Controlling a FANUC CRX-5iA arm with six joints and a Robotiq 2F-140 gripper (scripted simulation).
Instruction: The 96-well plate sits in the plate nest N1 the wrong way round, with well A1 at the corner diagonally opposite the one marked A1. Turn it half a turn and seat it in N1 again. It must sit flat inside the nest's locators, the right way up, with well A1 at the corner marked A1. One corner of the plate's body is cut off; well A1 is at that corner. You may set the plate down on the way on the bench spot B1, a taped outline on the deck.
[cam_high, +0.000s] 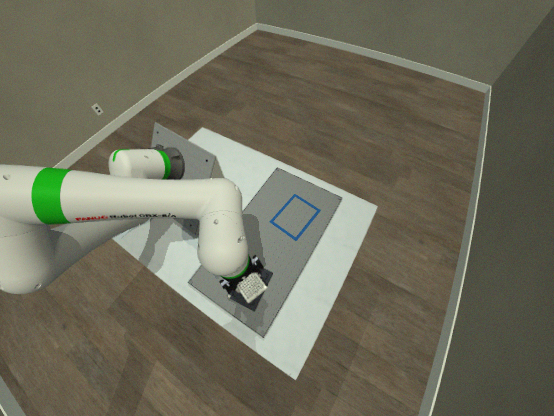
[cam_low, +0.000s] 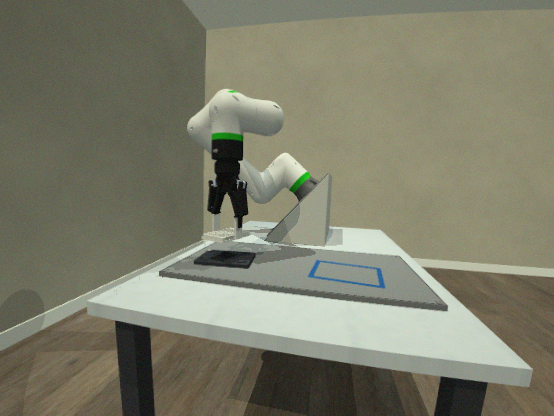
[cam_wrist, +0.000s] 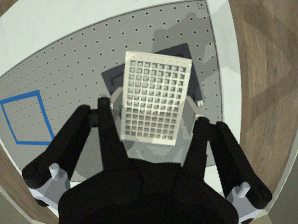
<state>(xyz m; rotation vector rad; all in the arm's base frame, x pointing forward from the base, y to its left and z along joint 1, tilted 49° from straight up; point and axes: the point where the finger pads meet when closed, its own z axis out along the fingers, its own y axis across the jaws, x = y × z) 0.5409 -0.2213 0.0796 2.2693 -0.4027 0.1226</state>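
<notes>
Right now my hand is 20 mm above the white 96-well plate. Round my hand: white A1 corner mark: 40 mm behind, 80 mm to the right, 90 mm below; then dark plate nest N1: 100 mm below.
</notes>
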